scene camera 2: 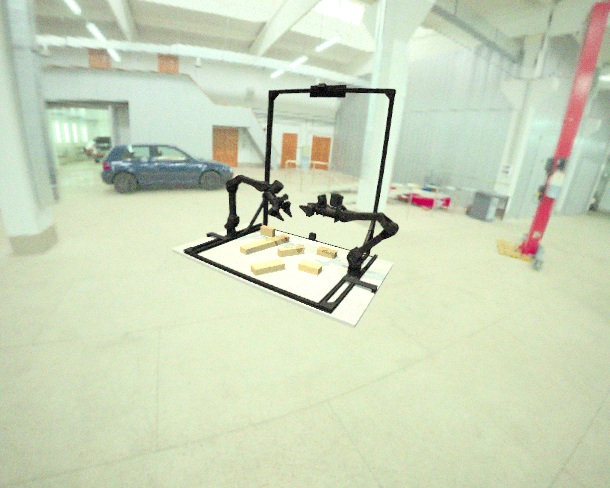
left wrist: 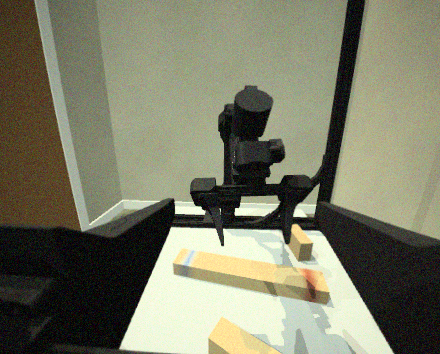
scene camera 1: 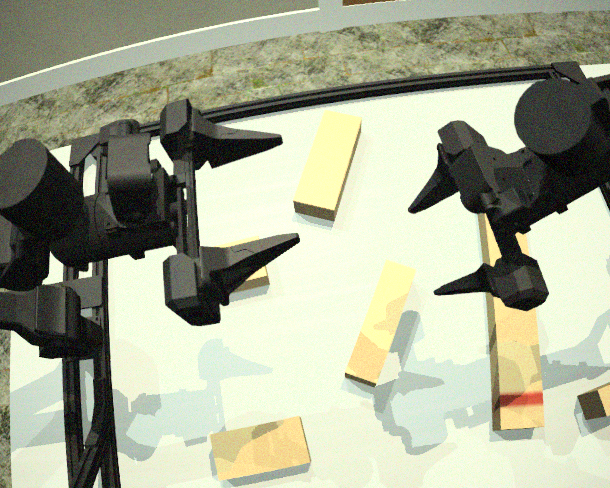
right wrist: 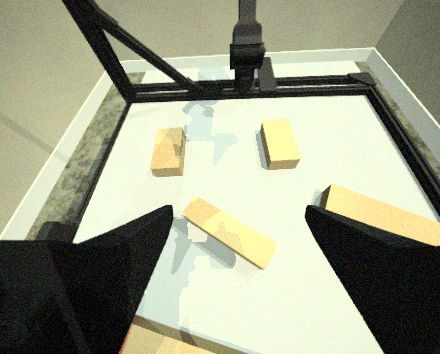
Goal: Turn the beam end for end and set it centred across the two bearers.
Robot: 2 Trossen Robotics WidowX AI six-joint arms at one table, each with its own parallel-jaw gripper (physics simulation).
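Seen in the pictures: left gripper, between the fingertips: (scene camera 2: 303,204) (left wrist: 245,206) (scene camera 1: 290,185); right gripper, between the fingertips: (scene camera 2: 287,218) (left wrist: 255,245) (scene camera 1: 422,251) (right wrist: 238,211); left arm's base, origin of its link: (scene camera 2: 353,274) (scene camera 1: 82,339) (right wrist: 243,85); right arm's base, origin of its link: (scene camera 2: 231,235) (left wrist: 227,219).
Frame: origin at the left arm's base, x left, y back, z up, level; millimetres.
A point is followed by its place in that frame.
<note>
The long wooden beam (scene camera 1: 516,351) @(y -613, x -129, z 19 mm) (scene camera 2: 259,245) @(y -623, x 40, z 17 mm) (left wrist: 240,272) @(y -617, x -30, z 19 mm) (right wrist: 165,345) @(y -595, x -127, z 19 mm) lies on the table, its red band nearer the bottom in scene camera 1. Its blue band shows in the left wrist view; the right gripper hides that end in scene camera 1. Two short blocks, one (scene camera 1: 259,447) @(y -253, x -186, z 19 mm) (scene camera 2: 326,252) @(y -243, x -157, z 12 mm) (right wrist: 168,151) @(y -266, x -183, z 19 mm) and another (scene camera 1: 256,280) @(y -280, x 45, z 9 mm) (scene camera 2: 309,267) @(y -223, x 103, z 14 mm) (right wrist: 280,142) @(y -246, x 73, z 19 mm), lie apart at the left; whether they are the bearers I cannot tell. My left gripper (scene camera 1: 289,187) @(y -350, x -1, z 324 mm) is open, raised and empty. My right gripper (scene camera 1: 422,251) @(y -468, x -32, z 210 mm) (scene camera 2: 285,216) @(y -468, x -32, z 210 mm) (right wrist: 238,211) @(y -468, x -32, z 210 mm) is open and empty, above the table beside the beam.
A thick block (scene camera 1: 328,165) @(y -412, x 206, z 19 mm) (scene camera 2: 268,267) @(y -395, x 246, z 14 mm) (right wrist: 380,215) @(y -412, x 220, z 19 mm) lies at the upper middle of scene camera 1. A narrow block (scene camera 1: 381,323) @(y -436, x -52, z 25 mm) (right wrist: 230,232) @(y -446, x -40, z 25 mm) lies between it and the beam. Another block (scene camera 1: 595,402) @(y -708, x -228, z 26 mm) (left wrist: 301,243) @(y -708, x -215, z 43 mm) lies beyond the beam. A black frame (scene camera 1: 356,91) @(y -491, x 362, z 1 mm) borders the table.
</note>
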